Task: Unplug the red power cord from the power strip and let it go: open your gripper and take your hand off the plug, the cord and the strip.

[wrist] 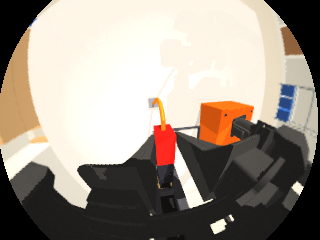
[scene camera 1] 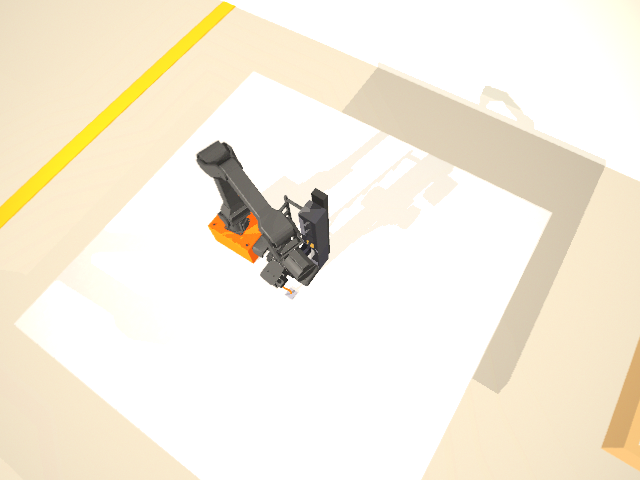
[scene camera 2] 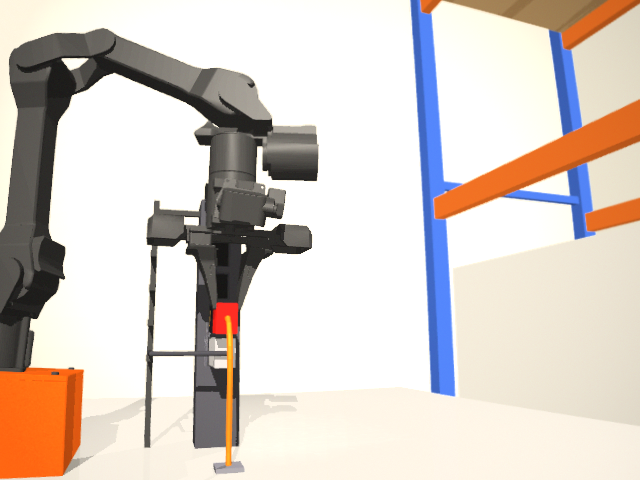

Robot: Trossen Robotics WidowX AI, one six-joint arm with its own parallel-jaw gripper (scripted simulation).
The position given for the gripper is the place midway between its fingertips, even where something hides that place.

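Observation:
You'd see a red plug (wrist: 165, 140) here, and in that same wrist view there's the gripper (wrist: 164, 136). Scene camera 1 has the gripper (scene camera 1: 288, 269) too, and so does scene camera 2, with the gripper (scene camera 2: 226, 310).

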